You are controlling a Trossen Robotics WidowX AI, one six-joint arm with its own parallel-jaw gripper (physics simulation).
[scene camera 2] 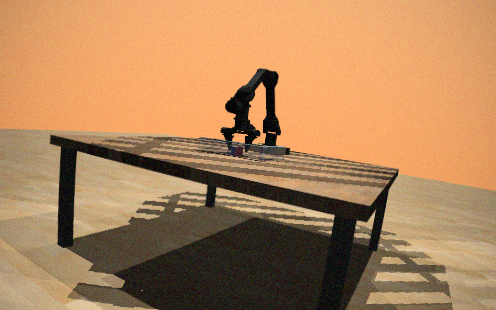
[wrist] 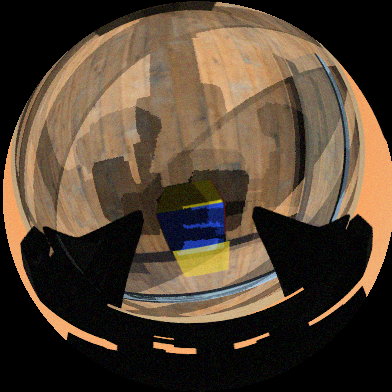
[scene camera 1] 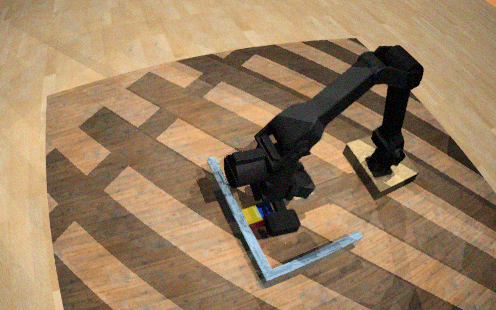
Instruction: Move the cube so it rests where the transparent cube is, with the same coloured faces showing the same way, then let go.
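Seen in the pictures: gripper, fingertip midpoint: (wrist: 198,214) (scene camera 1: 263,216); arm's base, link origin: (scene camera 2: 270,145) (scene camera 1: 378,166).
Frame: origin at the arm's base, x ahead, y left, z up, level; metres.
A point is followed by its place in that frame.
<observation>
The cube (scene camera 1: 266,209) {x 0.337, y 0.055, z -0.002 m} (scene camera 2: 239,151) (wrist: 200,225) {x 0.336, y 0.058, z -0.002 m} stands on the table, with a blue top and a dark yellow side in the wrist view and some red at its edge. The transparent cube (scene camera 1: 252,215) {x 0.371, y 0.063, z -0.002 m} (wrist: 205,261) {x 0.373, y 0.063, z -0.002 m} shows a yellow face right beside the blue one, with a pale strip between them; the two are close together or overlap. My gripper (scene camera 2: 239,146) {x 0.342, y 0.060, z -0.023 m} (wrist: 198,214) {x 0.342, y 0.060, z -0.023 m} is open and low over the cube, with a fingertip on each side and a gap at both sides in the wrist view. In scene camera 1 the gripper partly hides the cube, and its fingertips are hidden.
A pale blue L-shaped bar (scene camera 1: 232,202) {x 0.410, y 0.035, z 0.019 m} (wrist: 346,145) {x 0.262, y 0.189, z 0.019 m} lies on the table (scene camera 1: 150,240) {x 0.601, y 0.068, z -0.042 m} (scene camera 2: 320,172) {x 0.338, y 0.463, z -0.041 m}. Its long arm runs close by the transparent cube. The robot's base block (scene camera 1: 361,159) {x 0.044, y -0.032, z 0.000 m} stands behind.
</observation>
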